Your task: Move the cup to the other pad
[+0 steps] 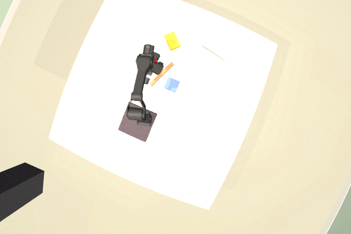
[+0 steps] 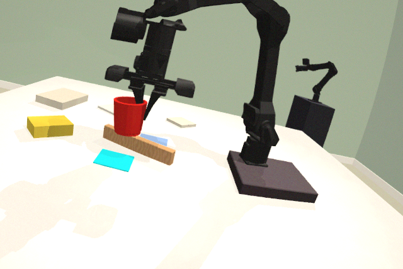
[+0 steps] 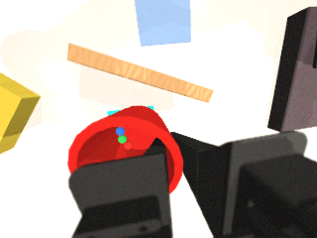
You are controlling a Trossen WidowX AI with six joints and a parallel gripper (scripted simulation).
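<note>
Right now the wooden bar is 9 cm below my gripper tip and 6 cm to the right of it. The rest, counted from my gripper tip: light blue pad: 14 cm to the right, 11 cm below, 5 cm behind; then red cup: 3 cm ahead, 1 cm to the right.
</note>
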